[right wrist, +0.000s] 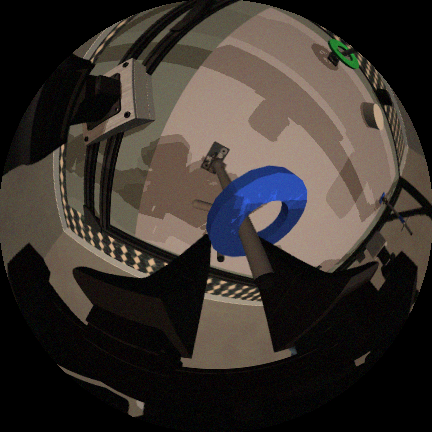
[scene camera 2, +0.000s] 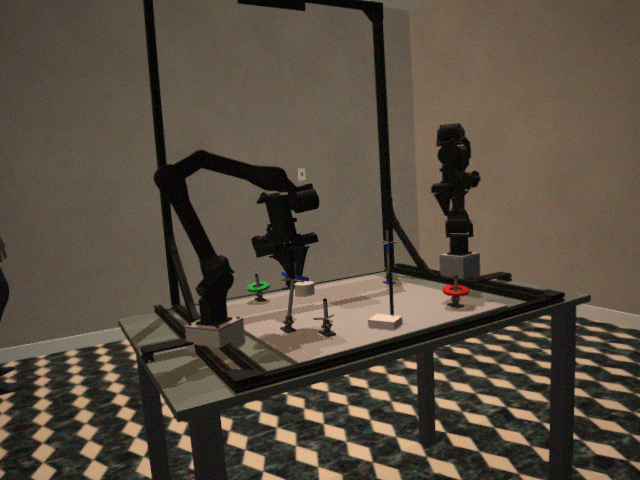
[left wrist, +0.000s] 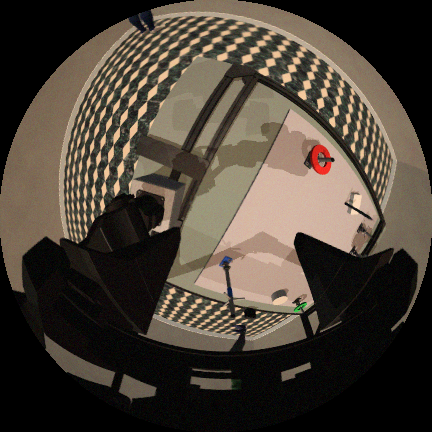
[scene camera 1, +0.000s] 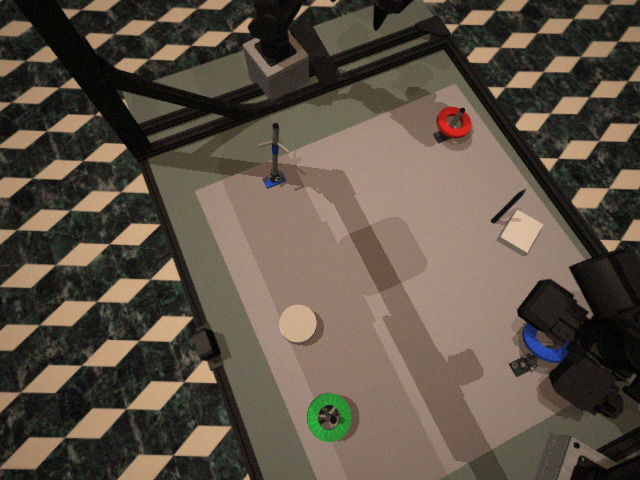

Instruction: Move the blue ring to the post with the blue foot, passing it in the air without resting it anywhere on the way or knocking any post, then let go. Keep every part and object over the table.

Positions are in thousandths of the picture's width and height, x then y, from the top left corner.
Labels:
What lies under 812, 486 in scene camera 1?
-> A pale block.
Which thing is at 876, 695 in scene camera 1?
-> My right gripper.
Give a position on a blue ring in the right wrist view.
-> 619, 425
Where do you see a cream disc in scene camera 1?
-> At 465, 674

